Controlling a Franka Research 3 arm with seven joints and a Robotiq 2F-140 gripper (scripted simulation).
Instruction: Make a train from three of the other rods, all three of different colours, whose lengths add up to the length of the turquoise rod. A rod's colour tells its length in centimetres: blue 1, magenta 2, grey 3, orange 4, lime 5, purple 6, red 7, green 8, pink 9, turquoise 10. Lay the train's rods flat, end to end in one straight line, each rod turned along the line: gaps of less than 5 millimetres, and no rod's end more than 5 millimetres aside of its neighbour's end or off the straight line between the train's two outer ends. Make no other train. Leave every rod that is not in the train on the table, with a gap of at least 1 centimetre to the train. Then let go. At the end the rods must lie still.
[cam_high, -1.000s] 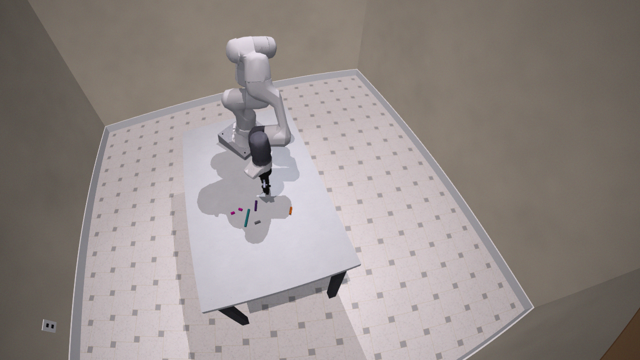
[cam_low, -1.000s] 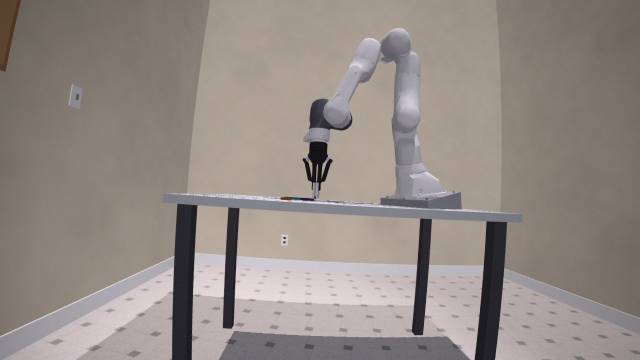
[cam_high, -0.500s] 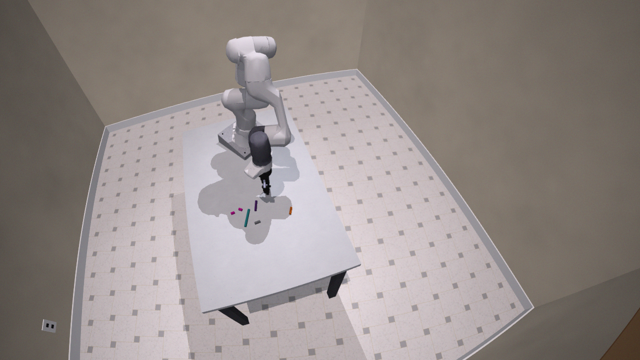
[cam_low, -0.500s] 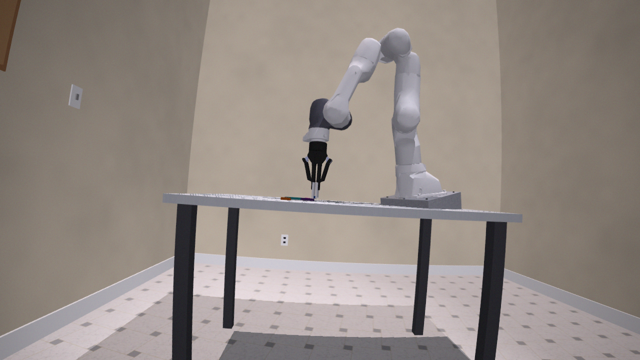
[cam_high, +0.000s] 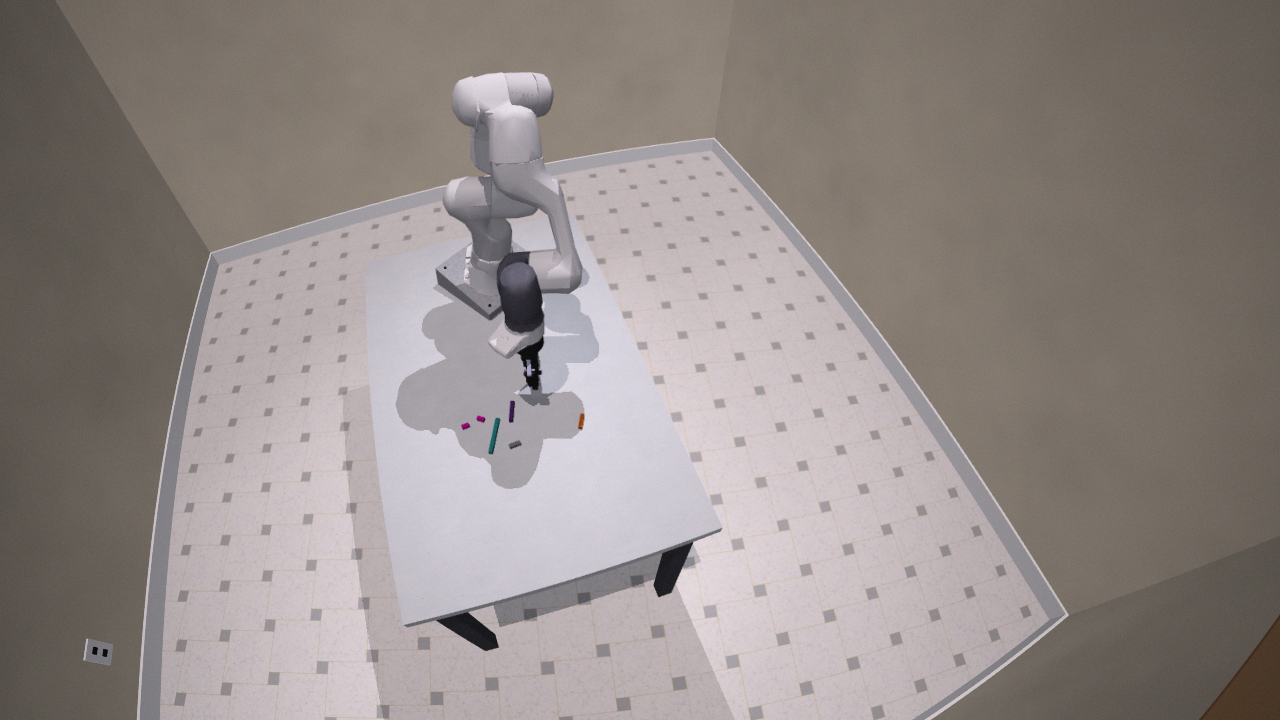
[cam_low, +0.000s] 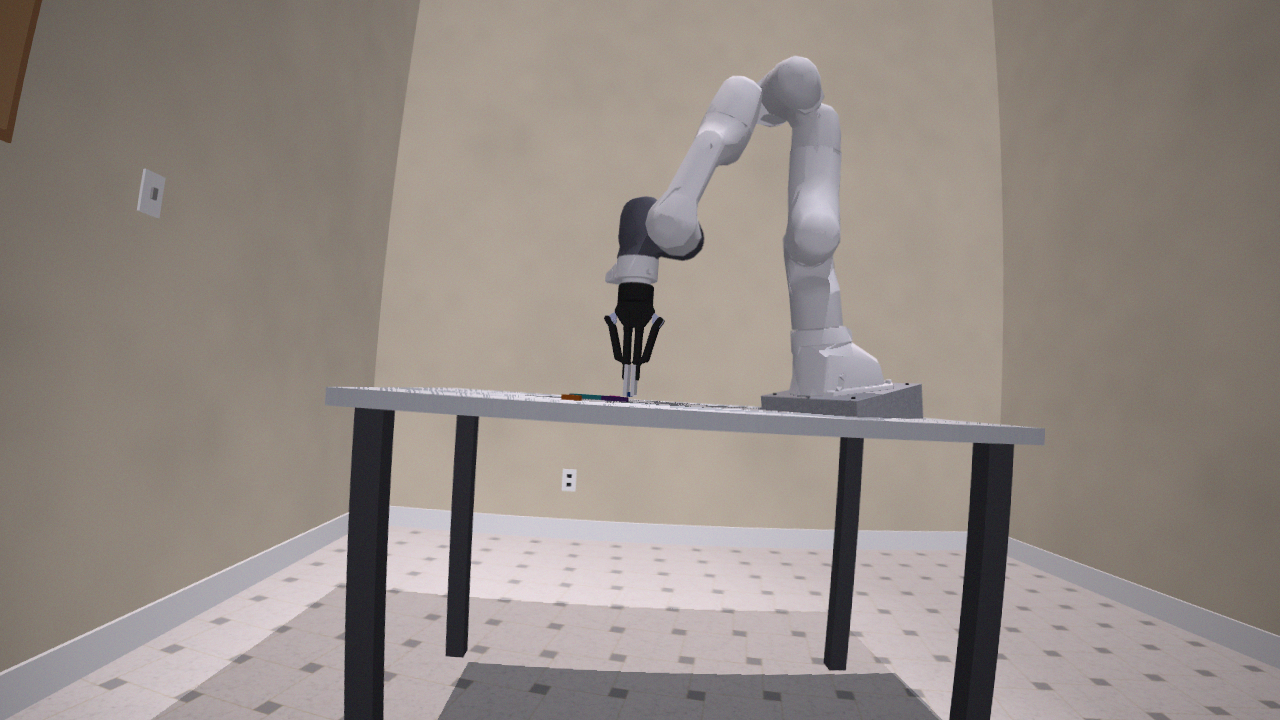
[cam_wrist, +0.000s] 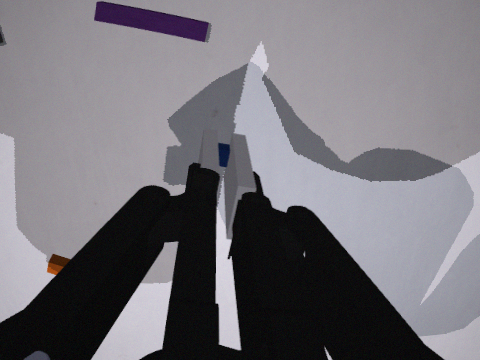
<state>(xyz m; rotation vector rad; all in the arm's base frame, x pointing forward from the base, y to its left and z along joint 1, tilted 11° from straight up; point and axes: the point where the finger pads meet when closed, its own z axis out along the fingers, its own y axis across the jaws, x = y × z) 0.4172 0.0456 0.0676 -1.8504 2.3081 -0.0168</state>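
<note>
Right now my hand is 3 cm above the blue rod. Round my hand: orange rod 11 cm ahead, 9 cm to the left, 4 cm below; grey rod 13 cm ahead, 9 cm to the right, 4 cm below; purple rod 3 cm ahead, 8 cm to the right, 4 cm below.
</note>
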